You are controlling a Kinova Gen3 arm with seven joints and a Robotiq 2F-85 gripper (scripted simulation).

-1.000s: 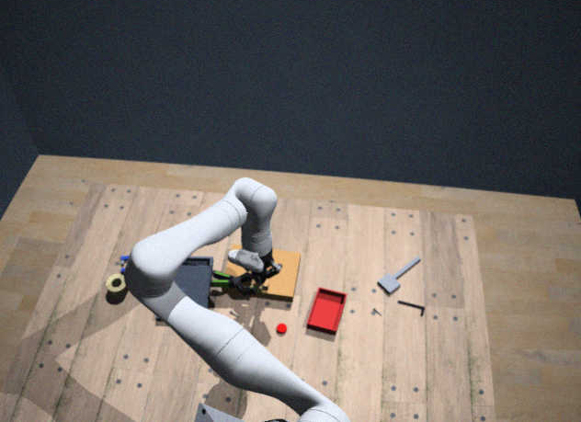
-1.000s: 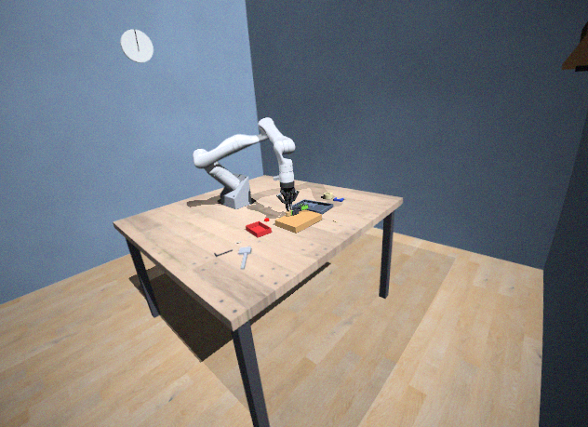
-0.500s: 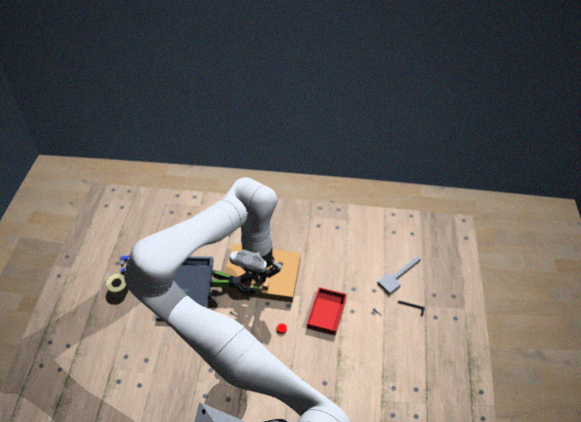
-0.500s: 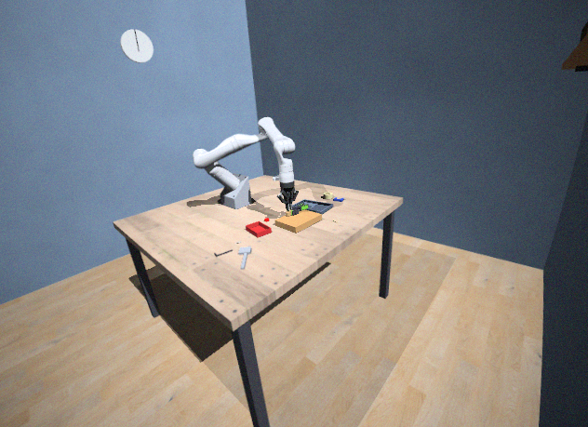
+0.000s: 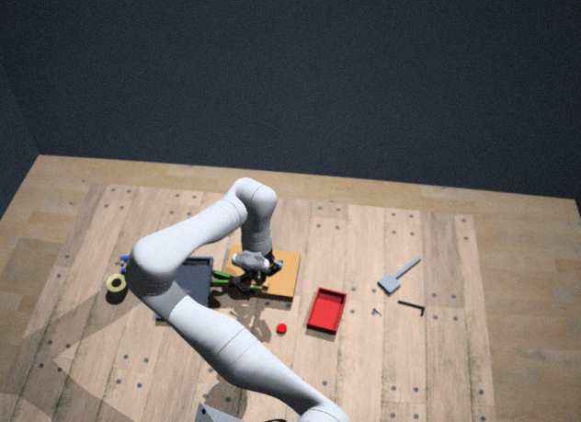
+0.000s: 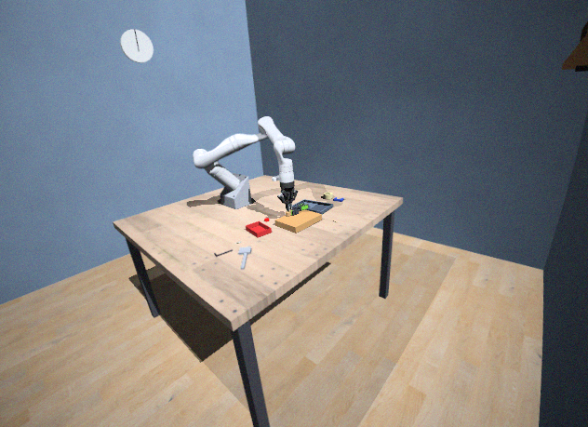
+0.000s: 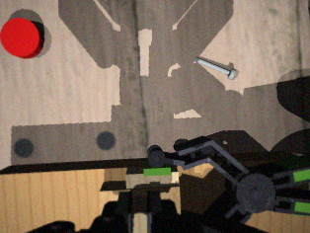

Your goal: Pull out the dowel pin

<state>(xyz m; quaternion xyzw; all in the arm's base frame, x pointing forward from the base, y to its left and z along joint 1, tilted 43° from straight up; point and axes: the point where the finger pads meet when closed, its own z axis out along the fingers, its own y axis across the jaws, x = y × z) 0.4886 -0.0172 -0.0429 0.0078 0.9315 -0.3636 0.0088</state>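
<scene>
My hand is 20 mm above the dowel pin. The rest, counted from my hand: bench board (60 mm below, 60 mm ahead, 10 mm to the left); then wooden block (40 mm below); then red disc (100 mm behind, 80 mm to the right, 70 mm below).
</scene>
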